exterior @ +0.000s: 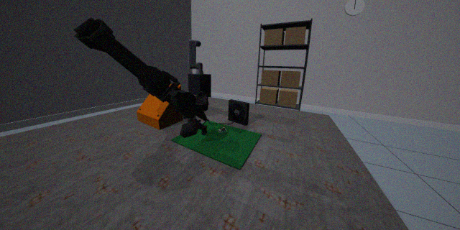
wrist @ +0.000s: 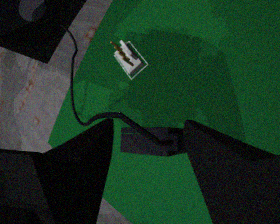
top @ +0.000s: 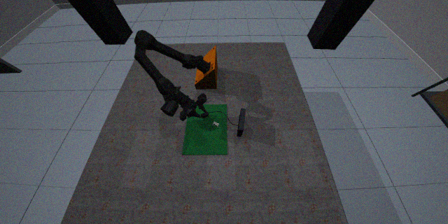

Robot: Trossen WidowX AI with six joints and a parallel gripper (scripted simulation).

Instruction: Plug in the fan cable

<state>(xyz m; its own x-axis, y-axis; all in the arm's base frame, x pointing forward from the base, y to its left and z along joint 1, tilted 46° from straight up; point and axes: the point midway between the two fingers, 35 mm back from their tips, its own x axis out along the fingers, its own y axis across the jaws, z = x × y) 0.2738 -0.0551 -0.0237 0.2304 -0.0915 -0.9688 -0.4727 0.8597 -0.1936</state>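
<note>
My gripper tip is now 3 cm above the black plug and 1 cm past it. Also, from my gripper tip: white four-pin header: 7 cm to the left, 5 cm below, 4 cm ahead; then green board: 6 cm below, 6 cm ahead, 1 cm to the left; then black fan: 20 cm to the left, 4 cm ahead, 1 cm above.
</note>
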